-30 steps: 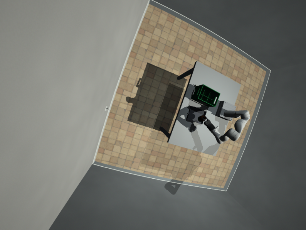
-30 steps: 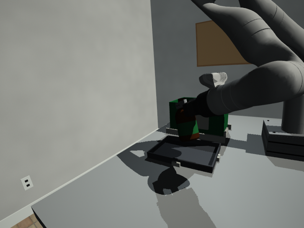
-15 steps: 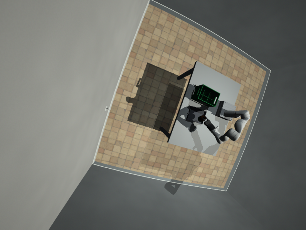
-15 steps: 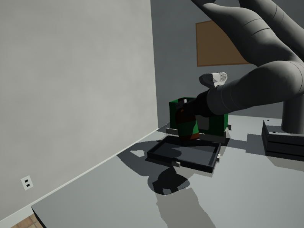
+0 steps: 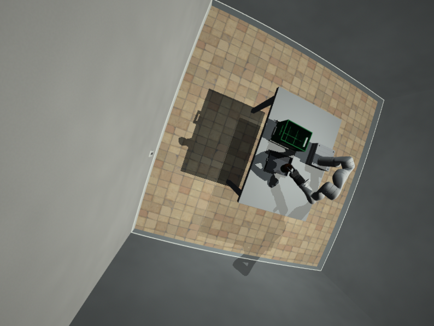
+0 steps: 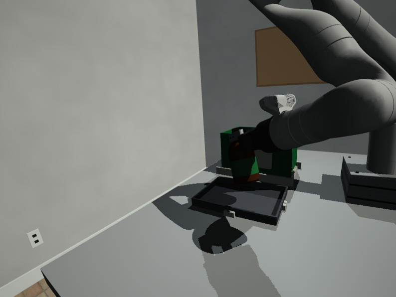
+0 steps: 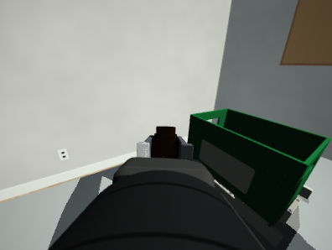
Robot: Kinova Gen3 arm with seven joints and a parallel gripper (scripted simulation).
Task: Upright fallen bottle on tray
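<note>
Now: hand 5 cm above the brown bottle and 1 cm past it. The rest, counted from my hand: green crate (27 cm to the right, 12 cm below, 7 cm ahead); black tray (19 cm below, 1 cm to the right).
</note>
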